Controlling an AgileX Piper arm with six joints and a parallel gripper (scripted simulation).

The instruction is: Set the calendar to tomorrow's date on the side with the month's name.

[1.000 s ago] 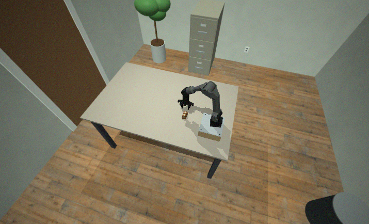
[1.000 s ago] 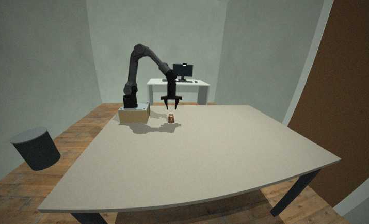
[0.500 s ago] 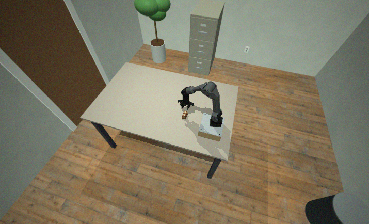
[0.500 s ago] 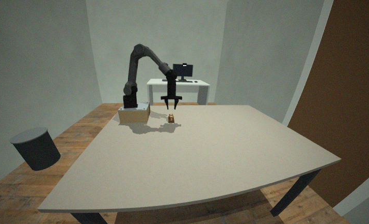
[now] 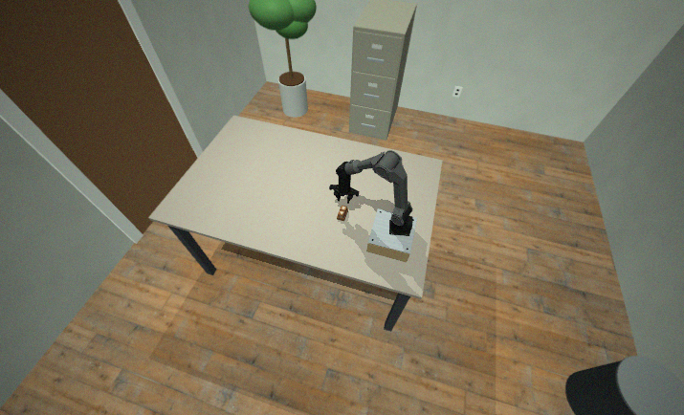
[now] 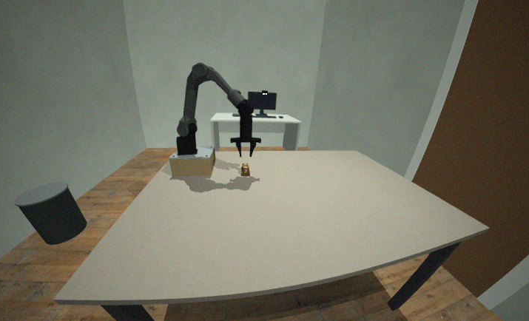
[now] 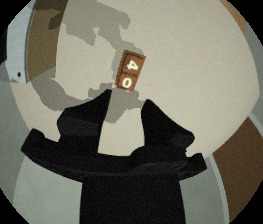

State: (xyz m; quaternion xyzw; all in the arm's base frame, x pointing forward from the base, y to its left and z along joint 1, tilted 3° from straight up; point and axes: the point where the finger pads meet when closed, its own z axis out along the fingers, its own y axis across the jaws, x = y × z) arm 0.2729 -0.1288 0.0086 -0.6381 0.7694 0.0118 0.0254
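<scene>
Right now my hand is 8 cm above the wooden digit cube. From my hand the other things lie so: brown tray: 2 cm to the left, 10 cm below.
</scene>
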